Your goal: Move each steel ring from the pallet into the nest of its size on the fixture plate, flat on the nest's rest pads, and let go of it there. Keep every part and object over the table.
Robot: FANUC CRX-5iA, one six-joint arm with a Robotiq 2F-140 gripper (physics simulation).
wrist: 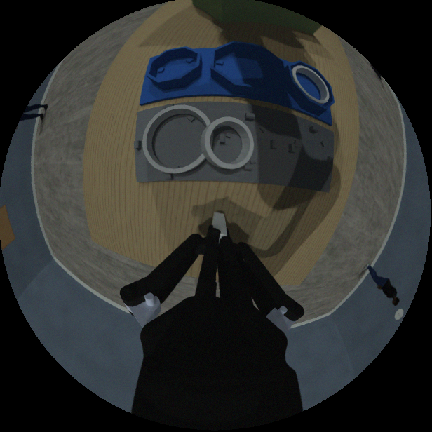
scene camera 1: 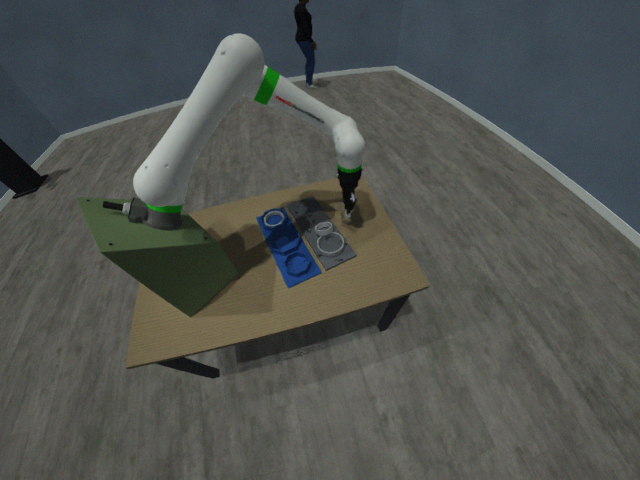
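Where they show: gripper, fingertip midpoint: (scene camera 1: 347, 216); arm's base, origin of the base link: (scene camera 1: 161, 221).
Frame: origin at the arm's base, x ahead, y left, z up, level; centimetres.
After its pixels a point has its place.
Note:
My gripper (scene camera 1: 347, 217) @(y -0.4, x 74.7, z -26.7 cm) (wrist: 217, 220) is shut and empty, above the table beside the grey pallet (scene camera 1: 299, 205) @(y 21.4, x 55.6, z -32.4 cm) (wrist: 270, 176), on the side away from the blue fixture plate (scene camera 1: 292, 279) @(y -20.8, x 41.2, z -32.8 cm) (wrist: 200, 97). A large steel ring (scene camera 1: 342, 245) @(y -13.8, x 66.8, z -29.0 cm) (wrist: 148, 142) lies at one end of the pallet. A smaller steel ring (scene camera 1: 324, 234) @(y -5.3, x 61.1, z -28.7 cm) (wrist: 249, 142) is next to it and overlaps its edge in the wrist view; contact or tilt is unclear. Another steel ring (scene camera 1: 265, 221) @(y 13.7, x 36.0, z -29.6 cm) (wrist: 325, 99) is in the fixture plate's end nest. The middle nest (wrist: 227, 82) and the other end nest (wrist: 175, 82) hold no ring.
The wooden table (scene camera 1: 258, 310) @(y -29.8, x 24.3, z -33.6 cm) (wrist: 115, 150) carries both plates. The green robot pedestal (scene camera 1: 175, 273) @(y -19.5, x 2.9, z -7.9 cm) (wrist: 250, 11) stands beyond the fixture plate. Small raised blocks stand on the pallet. A person (scene camera 1: 305, 41) (wrist: 385, 286) stands on the floor away from the table.

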